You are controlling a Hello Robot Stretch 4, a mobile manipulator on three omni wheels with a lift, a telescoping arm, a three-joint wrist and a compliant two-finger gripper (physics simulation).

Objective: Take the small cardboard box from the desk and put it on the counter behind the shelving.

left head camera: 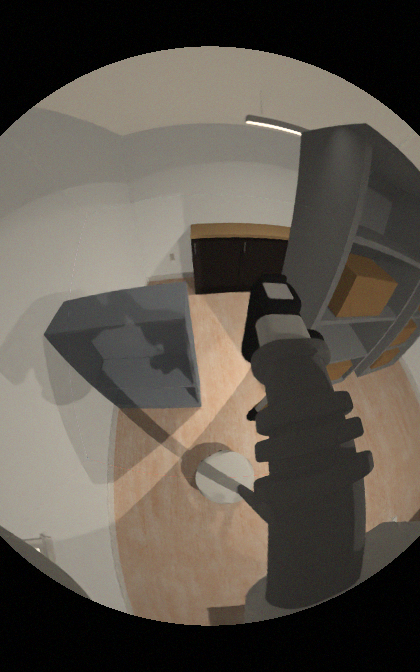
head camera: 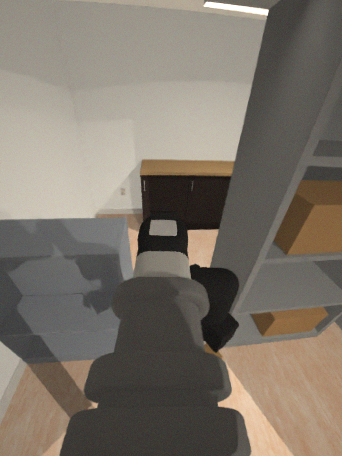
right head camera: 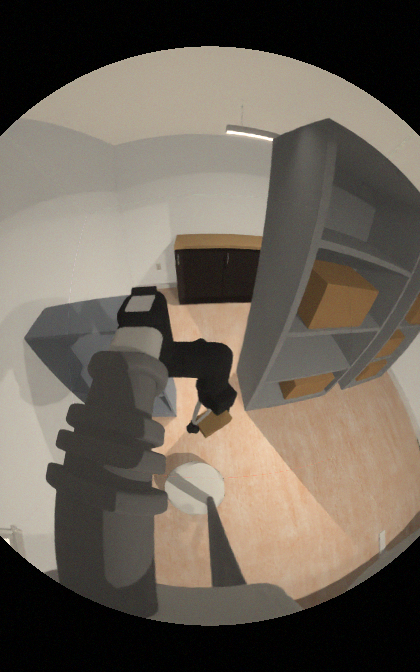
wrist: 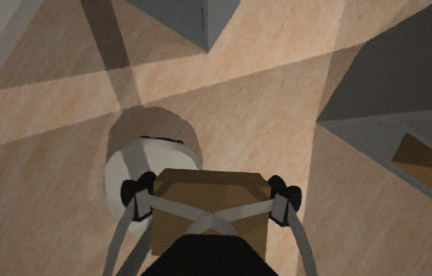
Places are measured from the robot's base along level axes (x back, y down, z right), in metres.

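Where they show: gripper, fingertip midpoint: [wrist: 211, 189].
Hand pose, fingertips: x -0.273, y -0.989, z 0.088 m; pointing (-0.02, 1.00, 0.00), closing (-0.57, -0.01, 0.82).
Each offset is from my fingertips to the top centre of the thing. Level surfaces: height alone.
The small cardboard box @(dx +0.012, dy -0.048, dz +0.008 m) [right head camera: 216, 424] [wrist: 210, 192] is brown and sits between the two fingertips of my gripper [wrist: 211, 189], which is shut on it. In the wrist view the fingertips press on its left and right sides, and it hangs above the floor. The counter @(dy +0.107 m) [head camera: 187, 168] [left head camera: 240, 232] [right head camera: 217, 242] has a wooden top and dark cabinet doors and stands against the far wall. Its right end is hidden behind the tall grey shelving [head camera: 250, 150] [left head camera: 322, 200] [right head camera: 295, 200]. The desk does not show clearly in these views.
A lower blue-grey shelf unit [head camera: 60, 235] [left head camera: 160, 300] [right head camera: 75, 315] stands at the left, with a passage of floor between it and the tall shelving. Larger cardboard boxes @(dx -0.586, dy -0.244, dz +0.718 m) [head camera: 315, 217] [left head camera: 365, 287] [right head camera: 337, 295] sit in the shelving. The round white base part [left head camera: 225, 475] [right head camera: 200, 482] [wrist: 165, 155] is low in front.
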